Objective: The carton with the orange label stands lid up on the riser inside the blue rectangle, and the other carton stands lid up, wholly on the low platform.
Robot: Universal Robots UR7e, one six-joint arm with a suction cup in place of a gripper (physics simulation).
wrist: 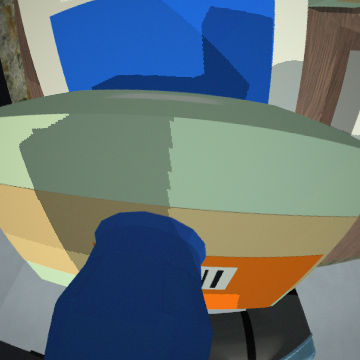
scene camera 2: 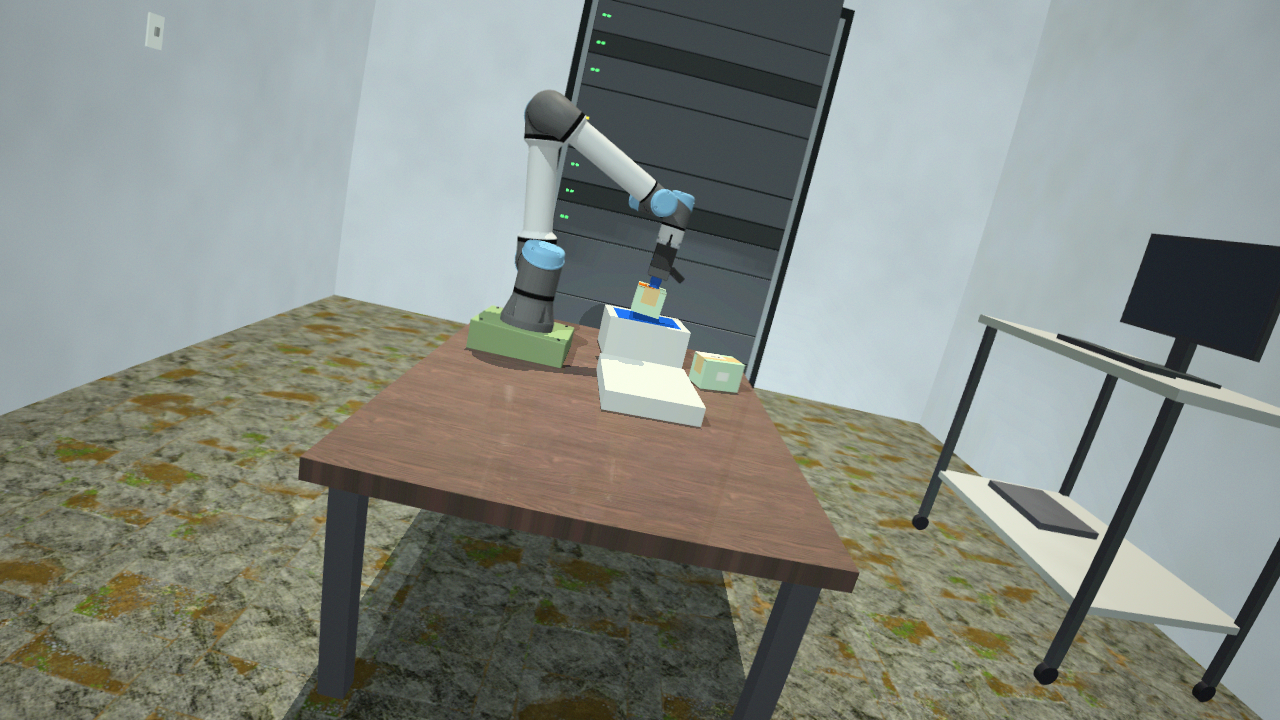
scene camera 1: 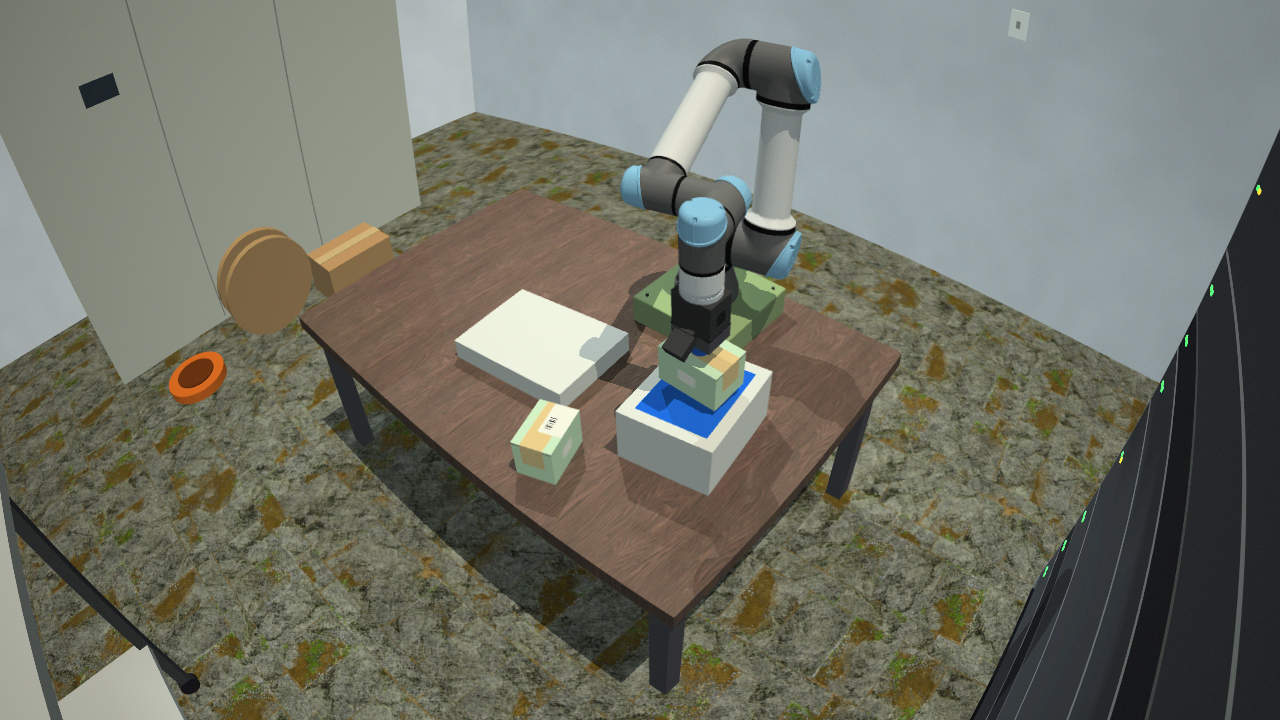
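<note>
The carton with the orange label [scene camera 1: 687, 377] [scene camera 2: 648, 300] [wrist: 260, 175] hangs lid up from my suction cup [scene camera 1: 700, 350] [scene camera 2: 655, 282] [wrist: 150, 235]; its orange label [wrist: 285, 275] shows beside the cup in the wrist view. The carton is low over the blue rectangle [scene camera 1: 707, 424] [wrist: 130, 45] on the white riser [scene camera 1: 664, 447] [scene camera 2: 642, 340] [wrist: 291, 35]. Its underside is hidden, so I cannot tell whether it touches. The other carton [scene camera 1: 563, 454] [scene camera 2: 716, 373], with a white barcode label, stands lid up on the table, apart from the low white platform [scene camera 1: 528, 333] [scene camera 2: 651, 394].
The brown table [scene camera 1: 429, 295] [scene camera 2: 537, 456] carries these things. The arm's green base [scene camera 1: 657, 308] [scene camera 2: 519, 342] stands behind the riser. The low platform lies beside the riser, with a strip of table between. A wheeled cart [scene camera 2: 1118, 371] with a monitor [scene camera 2: 1199, 295] stands off the table.
</note>
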